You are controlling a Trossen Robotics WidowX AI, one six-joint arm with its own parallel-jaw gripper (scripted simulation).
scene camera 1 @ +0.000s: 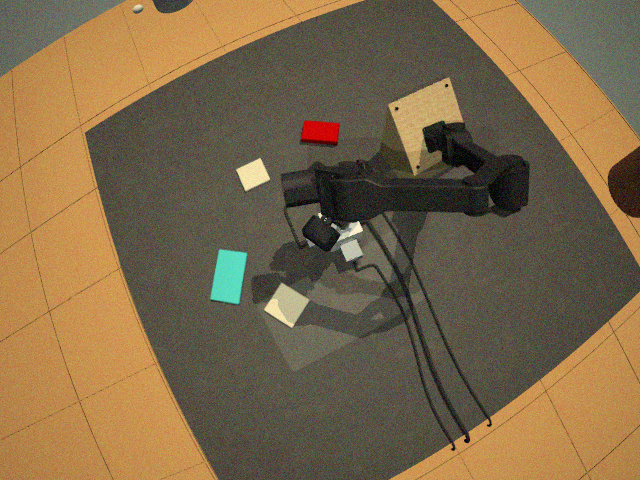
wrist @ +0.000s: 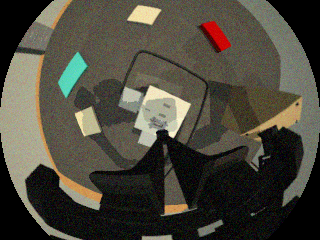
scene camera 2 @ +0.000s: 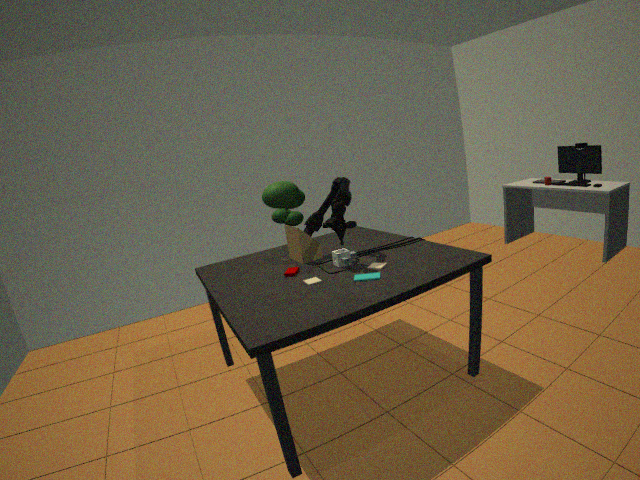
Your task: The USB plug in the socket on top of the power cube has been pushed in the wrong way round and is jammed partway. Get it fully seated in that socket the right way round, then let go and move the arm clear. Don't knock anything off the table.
Note:
The gripper (scene camera 1: 343, 218) carries a dark USB plug. Also in view: a teal block (scene camera 1: 229, 274), a red block (scene camera 1: 313, 132), a cream tile (scene camera 1: 286, 305) and a white power cube (wrist: 165, 107).
The gripper also shows in the wrist view (wrist: 163, 139).

